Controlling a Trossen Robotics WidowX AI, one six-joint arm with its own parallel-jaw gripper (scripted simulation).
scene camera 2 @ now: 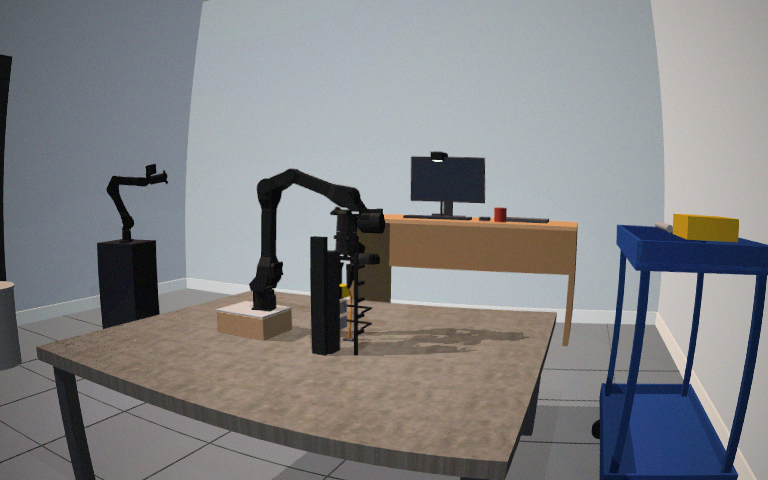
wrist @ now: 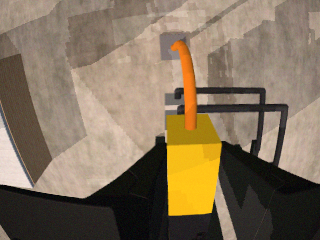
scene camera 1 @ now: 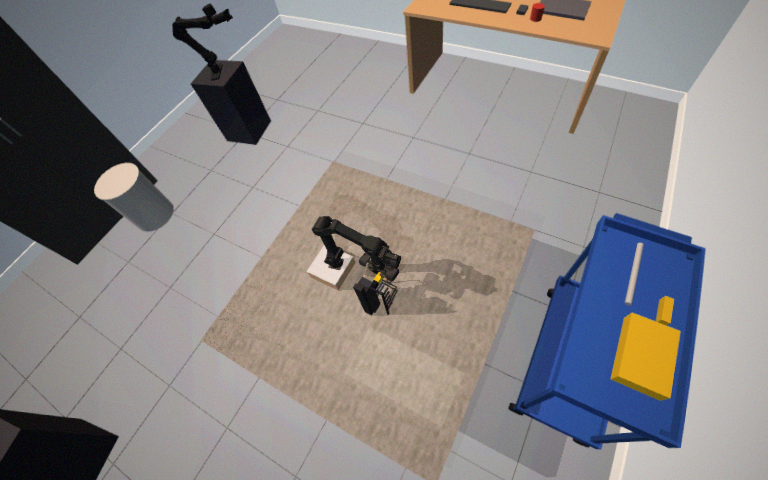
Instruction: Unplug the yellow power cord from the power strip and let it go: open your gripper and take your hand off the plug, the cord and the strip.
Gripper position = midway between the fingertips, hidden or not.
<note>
I see my gripper (scene camera 2: 344, 288).
My gripper also shows in the wrist view (wrist: 191, 150).
</note>
